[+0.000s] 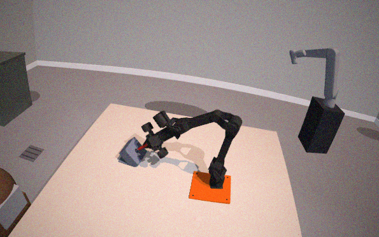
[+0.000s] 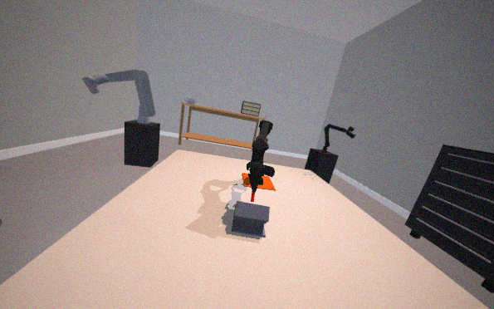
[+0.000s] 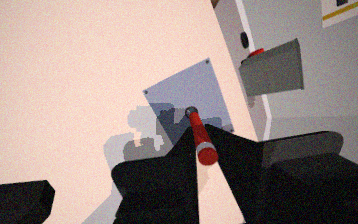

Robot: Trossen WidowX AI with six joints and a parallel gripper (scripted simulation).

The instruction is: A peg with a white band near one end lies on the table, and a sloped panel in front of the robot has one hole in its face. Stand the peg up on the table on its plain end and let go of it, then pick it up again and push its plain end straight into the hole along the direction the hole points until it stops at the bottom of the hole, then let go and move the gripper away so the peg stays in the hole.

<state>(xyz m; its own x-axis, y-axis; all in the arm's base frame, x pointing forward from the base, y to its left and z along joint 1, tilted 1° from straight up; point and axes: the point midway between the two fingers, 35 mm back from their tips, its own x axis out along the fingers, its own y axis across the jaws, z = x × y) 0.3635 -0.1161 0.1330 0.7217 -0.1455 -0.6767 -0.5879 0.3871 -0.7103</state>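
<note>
Now: the grey sloped panel 60 mm ahead of my gripper tip, 20 mm to the right of it and 60 mm below it. The rest, counted from my gripper tip: red peg (10 mm behind, 10 mm above).
</note>
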